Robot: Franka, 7 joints.
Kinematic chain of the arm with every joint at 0, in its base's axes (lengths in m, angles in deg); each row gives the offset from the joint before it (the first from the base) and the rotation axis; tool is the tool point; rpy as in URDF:
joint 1: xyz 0 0 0.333 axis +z
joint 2: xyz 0 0 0 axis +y
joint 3: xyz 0 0 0.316 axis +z
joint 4: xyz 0.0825 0 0 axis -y
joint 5: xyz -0.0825 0 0.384 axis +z
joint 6: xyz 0 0 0 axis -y
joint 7: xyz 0.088 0 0 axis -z
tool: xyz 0 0 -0.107 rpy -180 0 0
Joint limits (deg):
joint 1: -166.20..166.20
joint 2: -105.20..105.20
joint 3: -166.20..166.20
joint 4: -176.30..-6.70
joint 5: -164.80..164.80
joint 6: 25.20..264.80
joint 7: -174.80..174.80
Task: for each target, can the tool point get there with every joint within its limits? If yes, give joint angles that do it. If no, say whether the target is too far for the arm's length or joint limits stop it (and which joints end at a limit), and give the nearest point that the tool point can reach.
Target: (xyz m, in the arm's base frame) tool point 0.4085 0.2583 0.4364
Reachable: yes | joints -73.95 -14.63 87.37 -120.57 -110.74 217.05 -120.26
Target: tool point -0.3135 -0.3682 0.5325
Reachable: yes | joints 140.07 84.02 113.98 -132.03 105.46 147.28 55.41
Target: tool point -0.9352 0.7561 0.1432
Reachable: no: too far | nearest point -0.6590 0.5328 0.1993 | short by 0.360 m
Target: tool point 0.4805 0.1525 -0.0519
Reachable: yes | joints 29.57 58.06 -13.97 -110.04 -92.48 157.57 42.75
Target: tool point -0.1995 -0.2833 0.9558
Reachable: yes | joints -118.43 19.39 -79.67 -21.58 -53.87 244.41 113.72
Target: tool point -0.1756 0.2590 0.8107
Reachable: yes | joints 22.32 -69.12 49.83 -107.91 104.93 210.93 -0.35
